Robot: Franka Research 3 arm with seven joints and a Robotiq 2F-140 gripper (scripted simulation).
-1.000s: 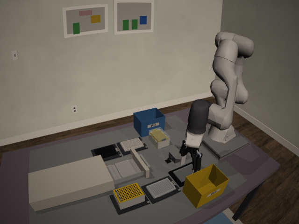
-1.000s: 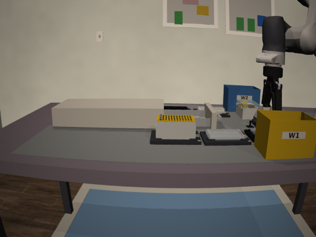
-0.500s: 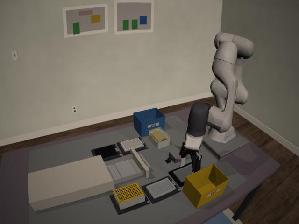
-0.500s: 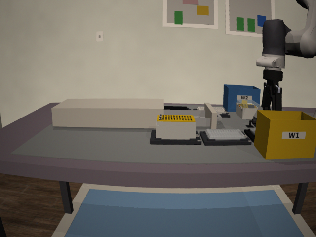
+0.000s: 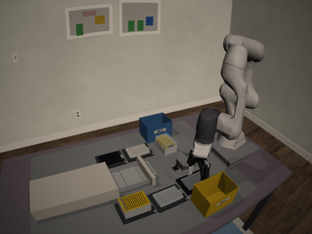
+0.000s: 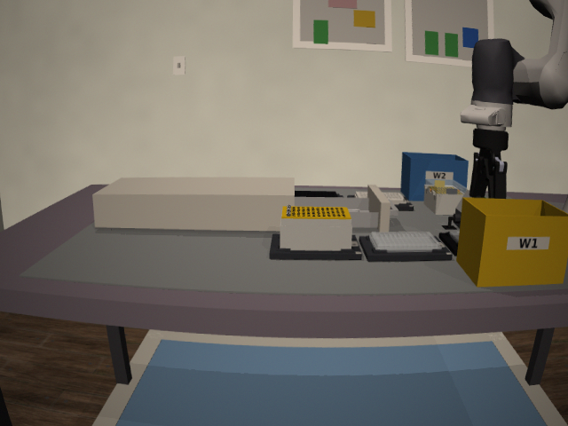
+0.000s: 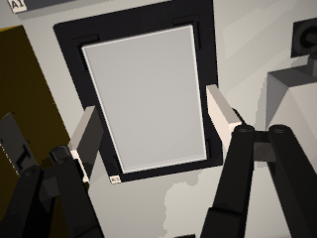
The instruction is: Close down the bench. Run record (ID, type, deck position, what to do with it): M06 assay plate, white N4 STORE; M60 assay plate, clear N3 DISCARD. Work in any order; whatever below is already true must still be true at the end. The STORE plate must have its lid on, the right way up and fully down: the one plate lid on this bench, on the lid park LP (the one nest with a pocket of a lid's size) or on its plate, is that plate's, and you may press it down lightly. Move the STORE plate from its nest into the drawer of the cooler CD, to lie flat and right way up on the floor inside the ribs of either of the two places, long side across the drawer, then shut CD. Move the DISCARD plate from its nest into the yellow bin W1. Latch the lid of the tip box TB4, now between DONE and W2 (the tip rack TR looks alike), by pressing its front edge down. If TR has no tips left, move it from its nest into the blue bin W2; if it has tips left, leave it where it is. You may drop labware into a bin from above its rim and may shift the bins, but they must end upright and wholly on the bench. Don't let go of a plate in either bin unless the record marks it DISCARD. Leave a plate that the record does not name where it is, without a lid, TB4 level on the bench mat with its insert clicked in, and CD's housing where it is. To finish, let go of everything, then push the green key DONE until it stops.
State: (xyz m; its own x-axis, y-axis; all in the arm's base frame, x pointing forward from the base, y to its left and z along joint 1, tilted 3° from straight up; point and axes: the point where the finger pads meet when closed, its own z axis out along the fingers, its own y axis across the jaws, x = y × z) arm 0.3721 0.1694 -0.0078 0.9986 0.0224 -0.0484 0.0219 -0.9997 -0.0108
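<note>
My gripper is now 30 mm above the black nest. The rest, counted from my hand: green key DONE: 50 mm behind, 140 mm to the right, 30 mm above; yellow bin W1: 10 mm behind, 150 mm to the left; tip box TB4: 330 mm to the right.
</note>
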